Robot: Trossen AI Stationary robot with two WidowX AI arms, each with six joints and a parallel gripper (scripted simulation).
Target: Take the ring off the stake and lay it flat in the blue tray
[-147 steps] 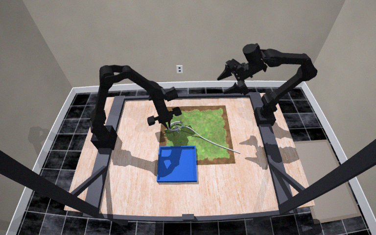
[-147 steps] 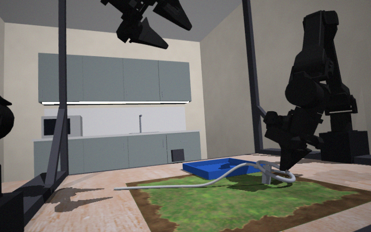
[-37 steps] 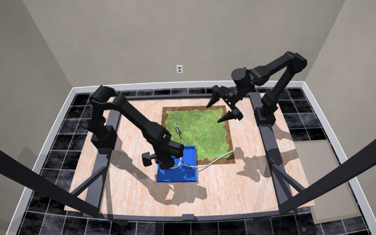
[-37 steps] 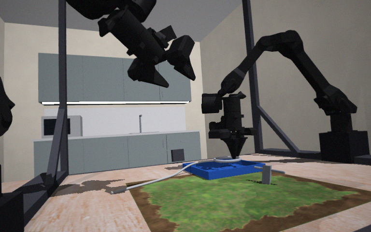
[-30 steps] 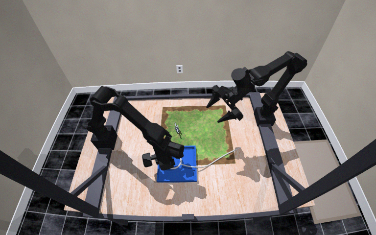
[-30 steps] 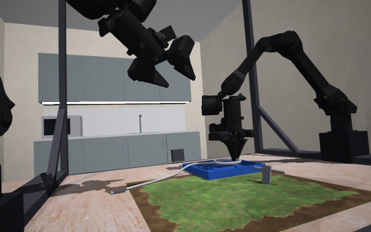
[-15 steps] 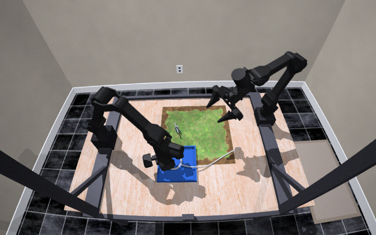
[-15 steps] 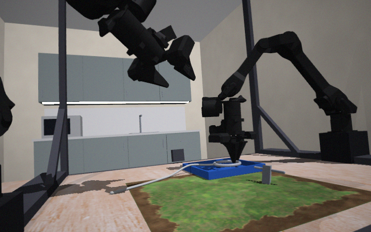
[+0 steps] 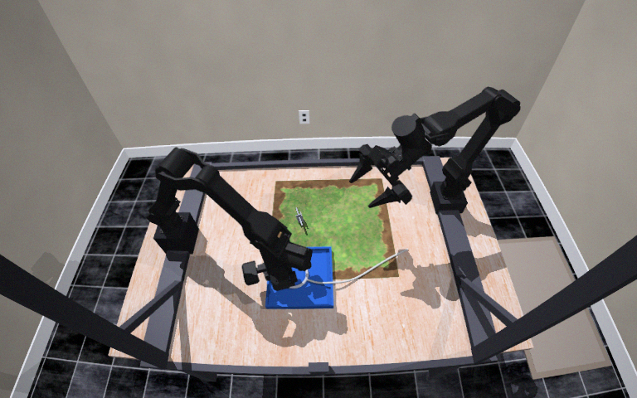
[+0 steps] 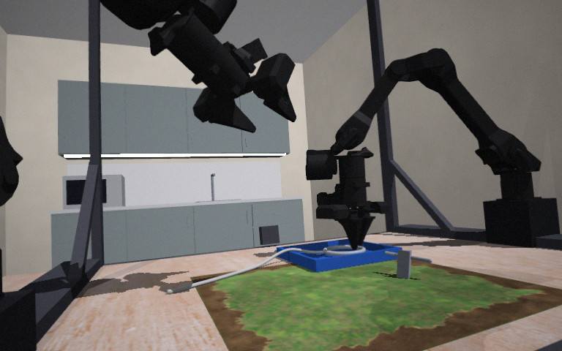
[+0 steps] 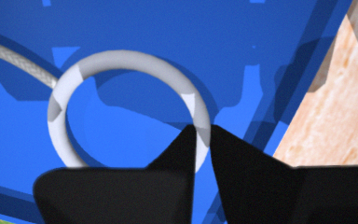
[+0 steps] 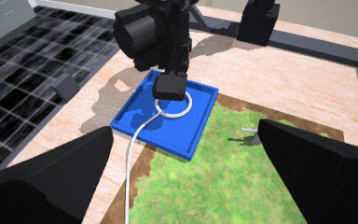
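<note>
Now: left hand 1 cm short of the pale grey ring, 4 cm to the left of it and 3 cm above it. Round my left hand: green mat 17 cm ahead, 18 cm to the right, 6 cm below; then grey stake 20 cm ahead, 9 cm to the right, 3 cm below; then blue tray 6 cm to the right, 4 cm below.
</note>
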